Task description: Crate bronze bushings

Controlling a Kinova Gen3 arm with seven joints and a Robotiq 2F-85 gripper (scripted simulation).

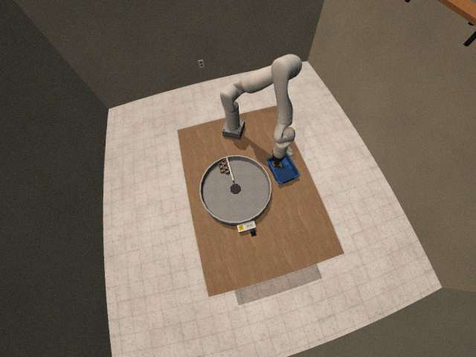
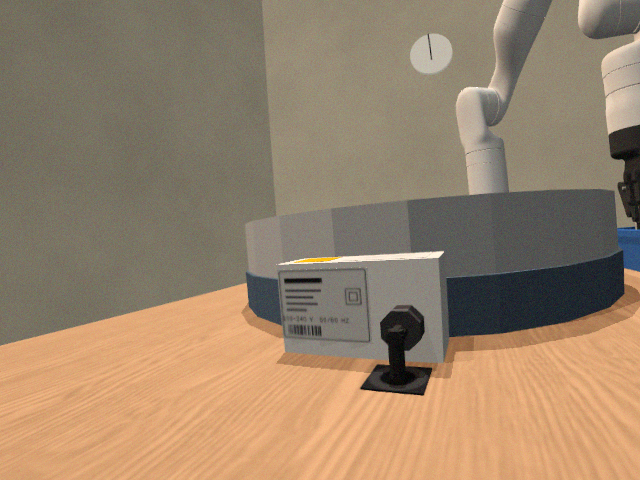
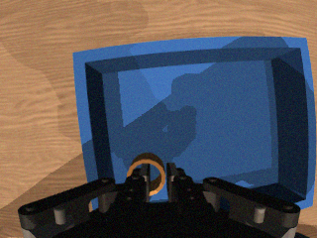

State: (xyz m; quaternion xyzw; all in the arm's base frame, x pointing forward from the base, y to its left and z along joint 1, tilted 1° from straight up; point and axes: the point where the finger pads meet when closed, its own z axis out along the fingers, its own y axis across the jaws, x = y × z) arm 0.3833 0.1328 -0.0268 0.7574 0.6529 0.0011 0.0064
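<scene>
My hand is 4 cm short of the blue crate, 3 cm to the right of it and 1 cm above it. From my hand the other things lie so: turning table 31 cm to the right, 7 cm ahead, 1 cm above.
</scene>
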